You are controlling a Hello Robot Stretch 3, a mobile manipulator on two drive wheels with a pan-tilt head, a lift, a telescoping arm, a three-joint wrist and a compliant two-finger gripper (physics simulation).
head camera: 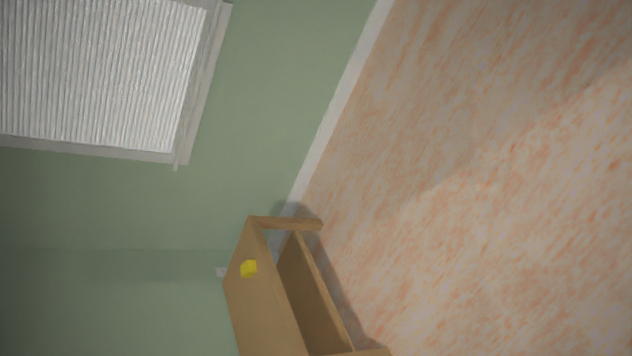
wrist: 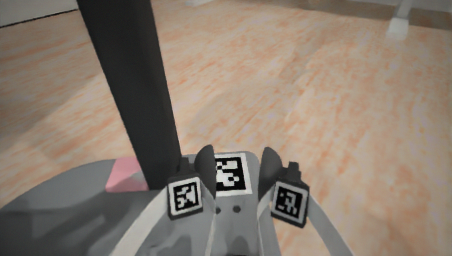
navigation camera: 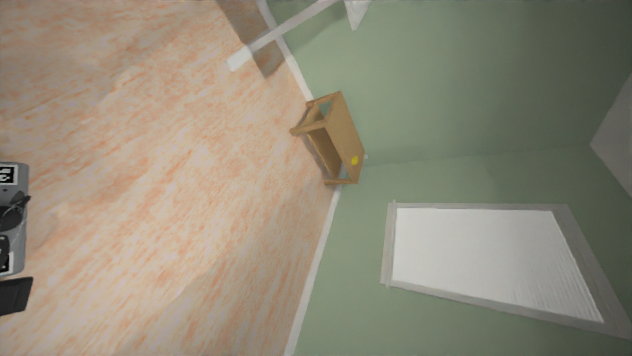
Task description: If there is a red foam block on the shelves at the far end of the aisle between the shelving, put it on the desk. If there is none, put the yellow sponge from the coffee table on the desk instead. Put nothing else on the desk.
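Places are measured from the robot's base along level axes (x left, y back, z up), in centimetres.
Pixels of known places: gripper, fingertip midpoint: [wrist: 238, 164] [navigation camera: 4, 190].
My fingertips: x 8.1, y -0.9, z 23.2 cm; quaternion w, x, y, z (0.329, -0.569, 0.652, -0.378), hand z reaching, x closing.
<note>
Behind a point stands the place of what it marks.
The yellow sponge [head camera: 248, 268] {z 49.2, x 35.1, y -205.1 cm} [navigation camera: 355, 160] {z 49.5, x 35.4, y -206.0 cm} lies on the wooden coffee table [head camera: 265, 315] {z 45.0, x 54.3, y -190.0 cm} [navigation camera: 342, 120] {z 45.0, x 76.1, y -185.3 cm}, near one end of its top. Part of the white desk shows in the navigation camera view: a leg [navigation camera: 295, 22] {z 48.5, x 121.2, y -103.8 cm} with its foot, and a corner of its top [navigation camera: 356, 12] {z 95.0, x 95.2, y -94.0 cm}. A white foot [wrist: 398, 28] also shows at the upper right of the wrist view. My gripper [wrist: 238, 164] {z 23.2, x 8.1, y -0.9 cm} is open and empty, above my own base and away from the sponge. The shelves and a red foam block do not show in these views.
The coffee table stands by the green wall [head camera: 280, 125] {z 32.2, x -40.1, y -217.9 cm} [navigation camera: 450, 100] {z 140.6, x 84.1, y -221.1 cm}, close to a room corner. A window with a pale blind [head camera: 100, 75] {z 122.8, x -47.6, y -211.1 cm} [navigation camera: 490, 255] {z 157.3, x -52.9, y -206.7 cm} is on the wall. My dark mast [wrist: 130, 90] {z 28.4, x 11.6, y 6.9 cm} and grey base [wrist: 75, 215] {z 16.0, x 8.9, y 15.3 cm} show in the wrist view.
</note>
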